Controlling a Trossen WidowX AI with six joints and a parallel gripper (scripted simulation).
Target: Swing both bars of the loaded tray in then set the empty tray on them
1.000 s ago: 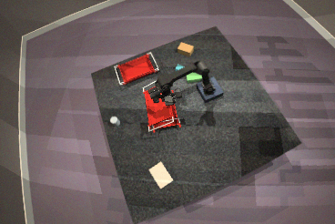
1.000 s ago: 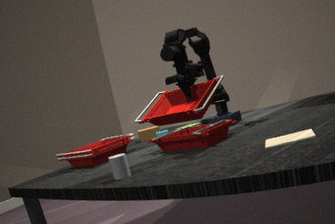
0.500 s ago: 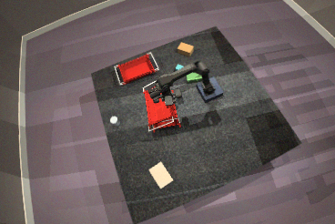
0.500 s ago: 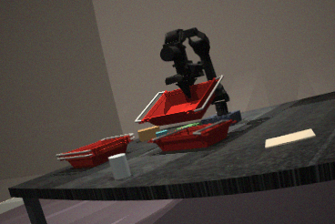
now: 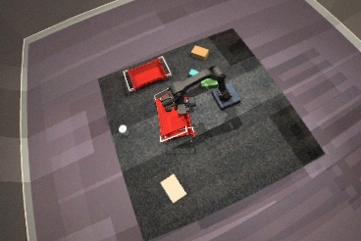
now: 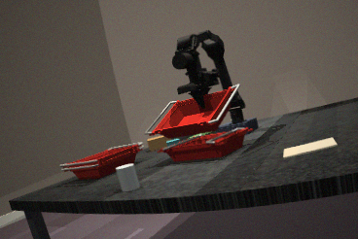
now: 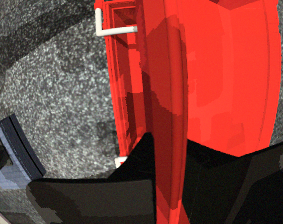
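Right now the red tray is 8 cm ahead of my gripper tip, 1 cm to the right of it and 1 cm below it. From my gripper tip the other things lie so: green block 28 cm behind, 21 cm to the right, 15 cm below; then cyan block 21 cm behind, 33 cm to the right, 14 cm below; then flat beige plate 22 cm ahead, 42 cm to the left, 16 cm below.
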